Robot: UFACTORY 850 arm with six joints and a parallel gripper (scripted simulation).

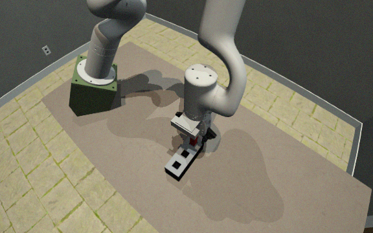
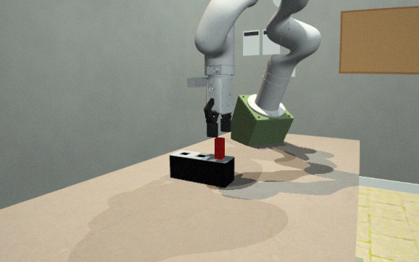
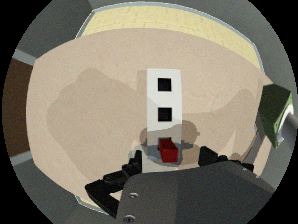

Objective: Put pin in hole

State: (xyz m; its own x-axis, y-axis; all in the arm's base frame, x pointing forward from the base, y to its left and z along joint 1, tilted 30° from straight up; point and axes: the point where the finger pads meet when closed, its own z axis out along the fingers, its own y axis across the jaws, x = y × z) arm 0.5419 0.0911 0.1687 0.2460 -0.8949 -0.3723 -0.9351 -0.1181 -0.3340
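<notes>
Right now the pin is 5 cm below my hand. The rest, counted from my hand: black block (2 cm ahead, 6 cm to the right, 12 cm below).
</notes>
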